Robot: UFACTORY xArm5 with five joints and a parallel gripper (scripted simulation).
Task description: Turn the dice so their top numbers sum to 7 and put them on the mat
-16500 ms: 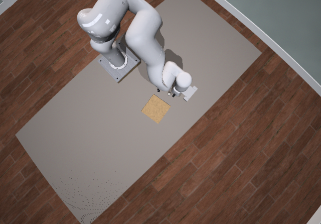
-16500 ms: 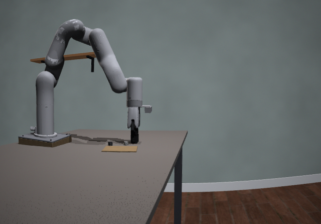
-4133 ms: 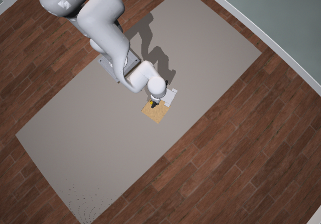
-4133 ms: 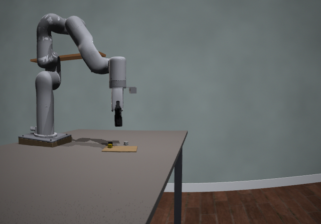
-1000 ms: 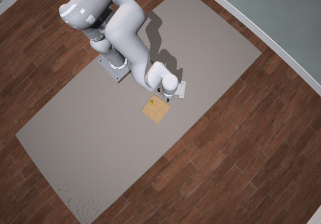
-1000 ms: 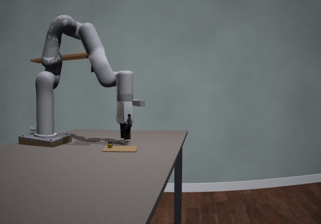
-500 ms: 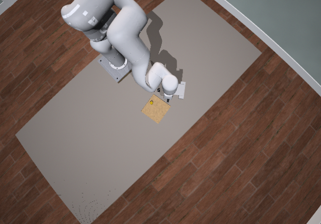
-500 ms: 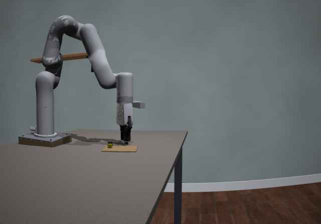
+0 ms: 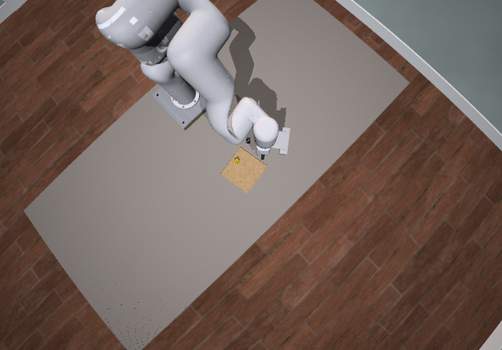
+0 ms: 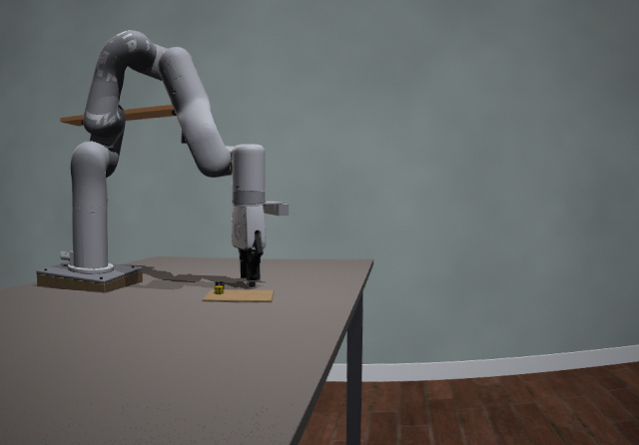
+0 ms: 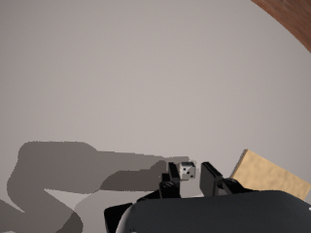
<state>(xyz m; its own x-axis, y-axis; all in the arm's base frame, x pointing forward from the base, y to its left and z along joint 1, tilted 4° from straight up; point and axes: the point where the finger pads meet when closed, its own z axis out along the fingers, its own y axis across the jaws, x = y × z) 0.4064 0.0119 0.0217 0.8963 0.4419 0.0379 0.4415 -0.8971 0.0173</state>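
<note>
Now: the white die 30 mm below my hand. The rest, counted from my hand: black die (70 mm behind, 20 mm to the right, 30 mm below); yellow die (60 mm behind, 120 mm to the right, 30 mm below); tan mat (20 mm behind, 130 mm to the right, 40 mm below).
</note>
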